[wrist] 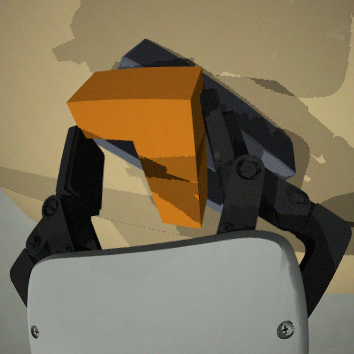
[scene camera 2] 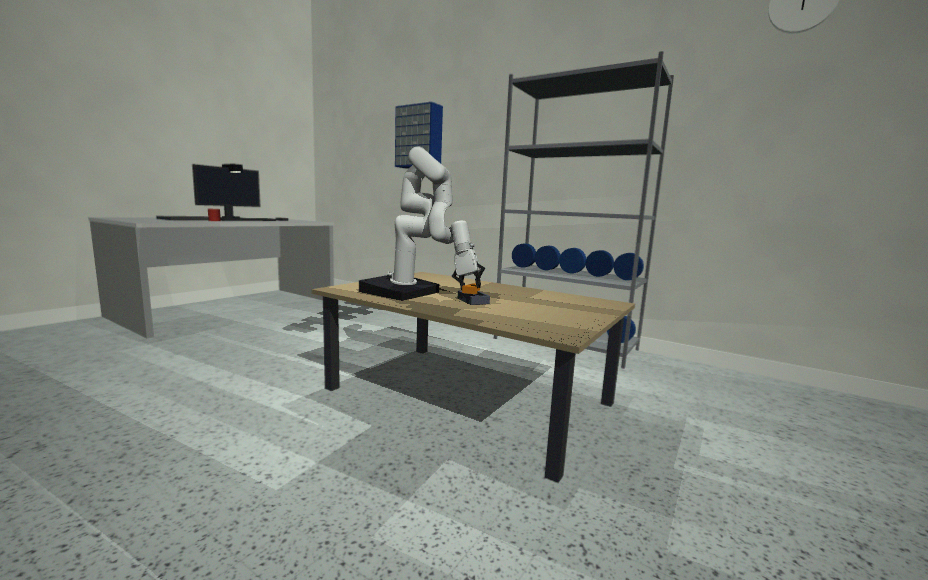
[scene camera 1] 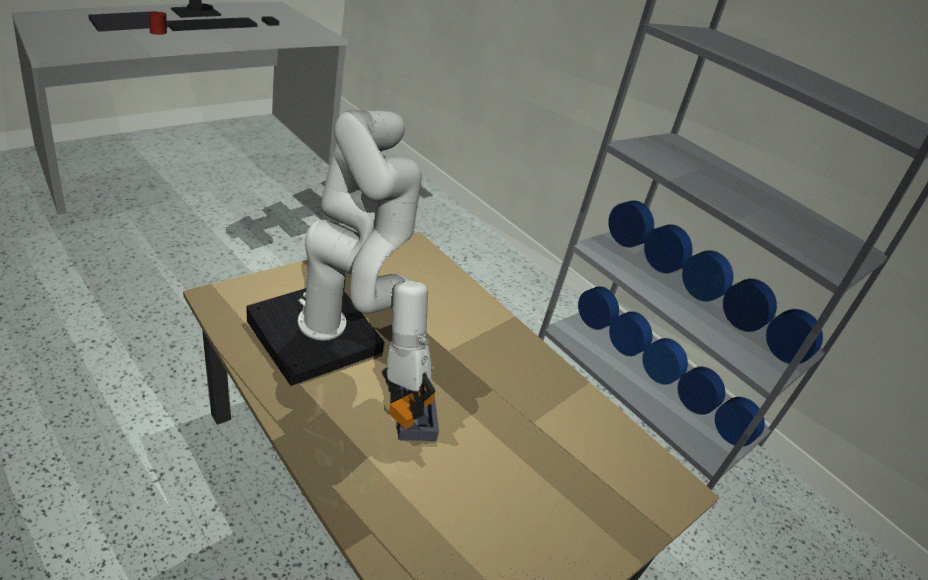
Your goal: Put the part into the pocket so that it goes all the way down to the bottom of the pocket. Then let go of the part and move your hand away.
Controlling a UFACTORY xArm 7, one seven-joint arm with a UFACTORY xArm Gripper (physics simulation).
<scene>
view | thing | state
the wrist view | my gripper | -
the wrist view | orange L-shaped block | held by my gripper
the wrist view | dark grey pocket block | -
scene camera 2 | my gripper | -
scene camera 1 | my gripper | -
</scene>
